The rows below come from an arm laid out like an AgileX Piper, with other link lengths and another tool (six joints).
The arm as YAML. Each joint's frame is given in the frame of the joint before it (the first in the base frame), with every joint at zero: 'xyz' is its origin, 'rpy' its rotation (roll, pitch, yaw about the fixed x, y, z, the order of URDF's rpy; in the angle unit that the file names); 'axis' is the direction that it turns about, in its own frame. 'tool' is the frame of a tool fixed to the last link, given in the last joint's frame.
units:
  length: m
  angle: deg
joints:
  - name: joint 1
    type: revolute
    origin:
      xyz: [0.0, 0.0, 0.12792]
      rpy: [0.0, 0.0, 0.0]
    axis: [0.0, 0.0, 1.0]
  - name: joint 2
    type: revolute
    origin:
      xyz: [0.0, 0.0, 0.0]
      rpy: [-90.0, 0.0, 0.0]
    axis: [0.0, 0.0, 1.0]
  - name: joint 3
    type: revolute
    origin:
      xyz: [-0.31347, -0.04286, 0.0]
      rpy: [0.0, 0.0, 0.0]
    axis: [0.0, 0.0, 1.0]
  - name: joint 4
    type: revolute
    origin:
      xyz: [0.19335, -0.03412, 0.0]
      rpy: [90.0, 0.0, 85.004]
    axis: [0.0, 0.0, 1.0]
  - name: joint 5
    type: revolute
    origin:
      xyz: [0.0, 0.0, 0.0]
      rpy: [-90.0, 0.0, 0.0]
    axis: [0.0, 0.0, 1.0]
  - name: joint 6
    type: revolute
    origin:
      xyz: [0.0, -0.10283, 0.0]
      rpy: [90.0, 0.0, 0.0]
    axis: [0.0, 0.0, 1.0]
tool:
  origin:
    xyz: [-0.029, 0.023, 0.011]
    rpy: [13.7, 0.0, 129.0]
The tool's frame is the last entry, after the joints.
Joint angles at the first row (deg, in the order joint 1, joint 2, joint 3, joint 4, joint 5, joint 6):
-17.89 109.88 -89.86 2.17 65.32 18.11
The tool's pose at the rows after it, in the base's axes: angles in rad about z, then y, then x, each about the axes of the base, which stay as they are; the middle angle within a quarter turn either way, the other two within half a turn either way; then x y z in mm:
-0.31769 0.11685 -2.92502 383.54 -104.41 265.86
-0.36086 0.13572 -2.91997 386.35 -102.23 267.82
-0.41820 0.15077 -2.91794 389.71 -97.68 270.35
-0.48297 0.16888 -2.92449 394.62 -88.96 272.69
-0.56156 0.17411 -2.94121 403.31 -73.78 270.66
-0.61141 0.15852 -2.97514 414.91 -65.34 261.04
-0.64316 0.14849 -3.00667 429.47 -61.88 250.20
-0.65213 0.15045 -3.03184 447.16 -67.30 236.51
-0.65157 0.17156 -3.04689 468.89 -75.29 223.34
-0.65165 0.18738 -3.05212 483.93 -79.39 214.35
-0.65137 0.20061 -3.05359 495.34 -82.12 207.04
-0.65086 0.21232 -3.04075 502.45 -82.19 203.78
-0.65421 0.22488 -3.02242 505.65 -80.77 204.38
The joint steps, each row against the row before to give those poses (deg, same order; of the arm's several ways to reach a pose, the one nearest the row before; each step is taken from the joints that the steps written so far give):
0.00 0.54 -0.01 0.62 -1.35 -2.26
0.00 -0.01 -0.07 1.03 -1.30 -2.55
0.36 0.00 -0.26 0.84 -1.14 -3.01
1.16 0.00 -0.12 0.26 -1.72 -2.47
2.44 0.77 -0.44 -0.84 -1.84 -1.84
1.92 2.26 -1.50 -2.39 -0.93 -0.42
1.25 3.07 -2.77 -2.19 -0.42 -0.01
-0.01 4.02 -3.84 -1.51 -0.63 -0.05
-0.35 4.77 -5.56 -0.64 -0.55 0.00
-0.11 3.40 -4.34 -0.13 -0.01 0.00
-0.07 2.68 -3.51 0.07 0.07 0.00
0.00 1.61 -2.39 0.94 0.27 -0.15
0.00 0.51 -1.03 1.33 -0.01 -0.44

